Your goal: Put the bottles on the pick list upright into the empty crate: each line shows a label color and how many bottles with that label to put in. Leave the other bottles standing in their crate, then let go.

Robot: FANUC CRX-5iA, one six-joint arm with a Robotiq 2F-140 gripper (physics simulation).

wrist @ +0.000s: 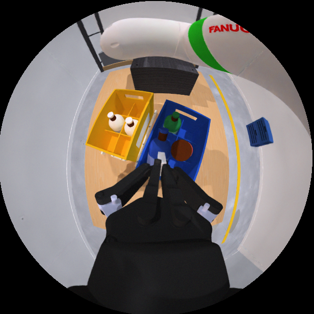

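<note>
My gripper [160,157] is shut with nothing between its fingers, and its tips overlap the near part of the blue crate in the view. The yellow crate [95,131] stands at the left and holds two white bottles [117,123] [131,128] side by side, upright, with dark necks and white caps. The blue crate [204,131] stands beside it and holds a green bottle [173,123] at the back, a blue bottle [160,145] at the near left and a round red-brown object [181,150] at the right. The fingers partly hide the blue bottle. The pick list does not show.
A dark box-like block [164,79] stands on the wooden table [107,85] behind the crates. The white and green robot arm spans the top. A small blue slatted box [260,132] is at the right, past a yellow floor line [237,150]. A dark rack post [92,45] is at the upper left.
</note>
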